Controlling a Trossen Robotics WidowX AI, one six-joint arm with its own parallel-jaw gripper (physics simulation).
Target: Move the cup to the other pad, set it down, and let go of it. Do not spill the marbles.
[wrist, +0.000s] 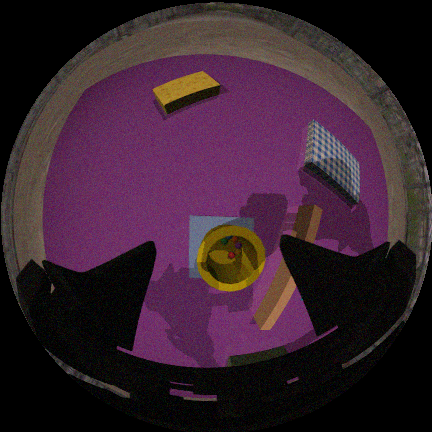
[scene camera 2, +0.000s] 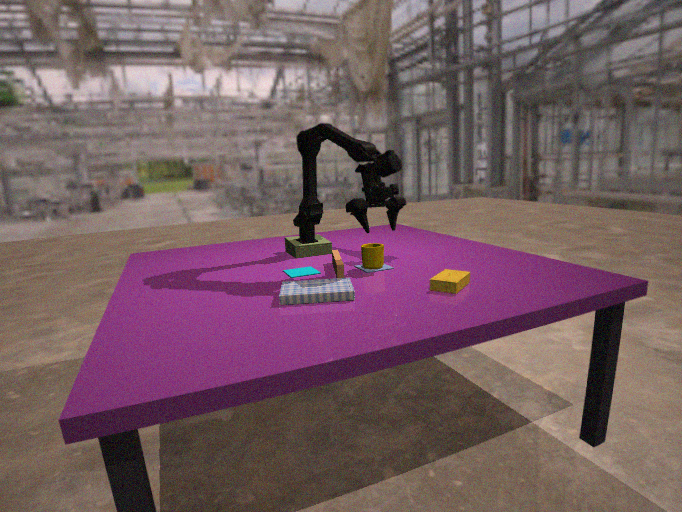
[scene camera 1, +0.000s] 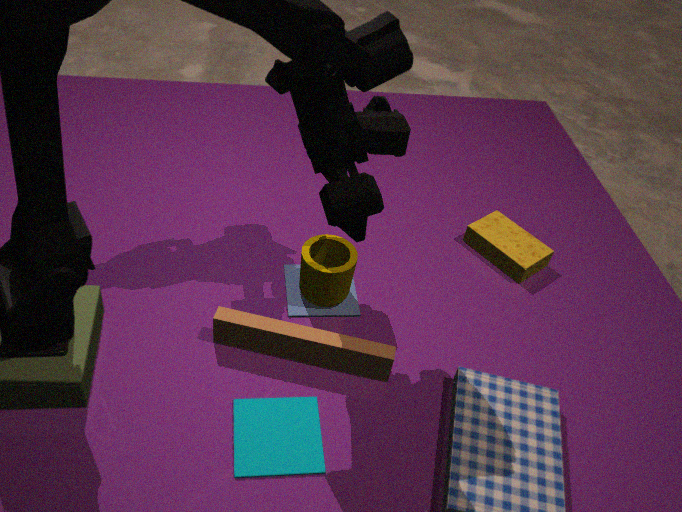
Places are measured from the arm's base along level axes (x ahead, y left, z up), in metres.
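Pixels of known places: gripper, fingertip midpoint: [wrist: 218,245] [scene camera 2: 381,231]; arm's base, origin of the base link: [scene camera 2: 307,240] [scene camera 1: 36,333].
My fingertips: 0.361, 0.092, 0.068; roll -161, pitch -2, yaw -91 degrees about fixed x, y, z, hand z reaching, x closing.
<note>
Ahead of a thing's pixels: the offset from my fingertips to its top centre, as dx, dy, dz. "pt": to the spot under its first point.
A yellow cup {-0.026, -0.016, -0.044} [scene camera 1: 326,286] [scene camera 2: 372,256] [wrist: 206,275] stands upright on the blue-grey pad {-0.028, -0.012, -0.113} [scene camera 1: 295,308] [scene camera 2: 387,267] [wrist: 196,231]. In the wrist view several small marbles {pt -0.026, -0.028, -0.105} [wrist: 232,247] lie inside it. The other pad, a flat cyan square {pt -0.116, -0.223, -0.113} [scene camera 1: 278,436] [scene camera 2: 301,271], lies on the far side of a wooden bar from the cup; I cannot make this pad out in the wrist view. My gripper [scene camera 2: 380,230] [wrist: 218,245] is open and empty, above the cup, with the cup showing between its fingertips in the wrist view. In scene camera 1 one finger hides the other.
The wooden bar [scene camera 1: 302,337] [scene camera 2: 337,264] [wrist: 282,285] stands on edge between the two pads. A checkered block {+0.123, -0.278, -0.091} [scene camera 1: 506,440] [scene camera 2: 316,294] [wrist: 332,160] lies beyond the bar's end. A yellow sponge {+0.262, +0.039, -0.086} [scene camera 1: 509,242] [scene camera 2: 450,279] [wrist: 186,90] lies apart from the cup. The arm's green base [scene camera 1: 88,341] [scene camera 2: 308,249] stands on the purple table.
</note>
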